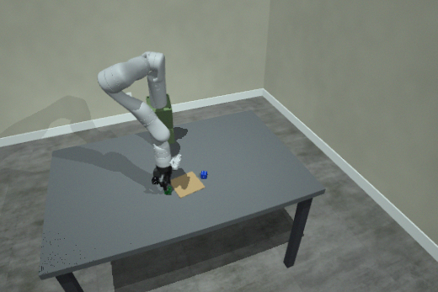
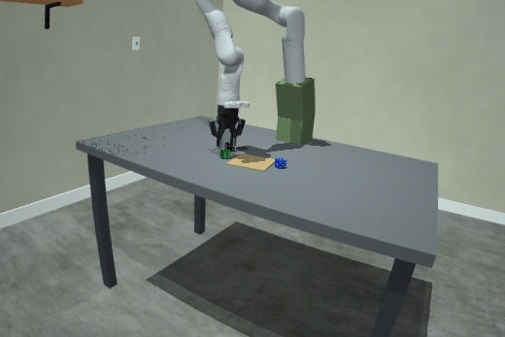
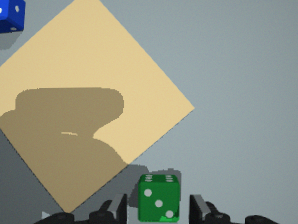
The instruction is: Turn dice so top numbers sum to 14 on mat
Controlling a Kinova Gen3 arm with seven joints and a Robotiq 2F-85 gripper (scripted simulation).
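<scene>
My hand is 40 mm above the green die. The rest, counted from my hand: tan mat (20 mm behind, 100 mm to the left, 50 mm below); black die (90 mm behind, 40 mm to the right, 40 mm below); blue die (40 mm behind, 200 mm to the left, 40 mm below).
</scene>
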